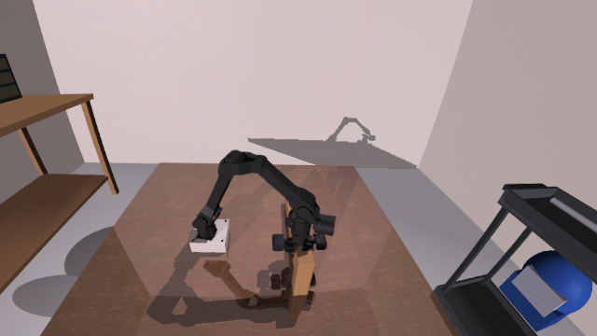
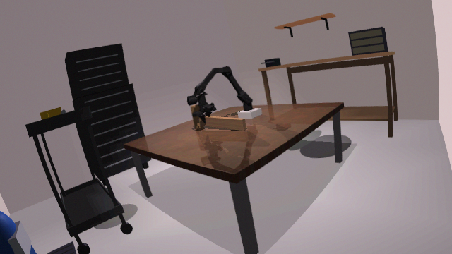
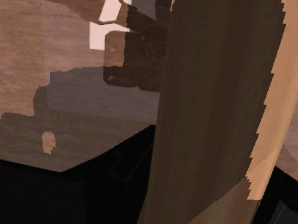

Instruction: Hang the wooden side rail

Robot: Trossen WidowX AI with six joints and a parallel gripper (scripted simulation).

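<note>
The wooden headboard post lies 2 cm ahead of my gripper tip, 10 cm to the right of it and 4 cm above it.
</note>
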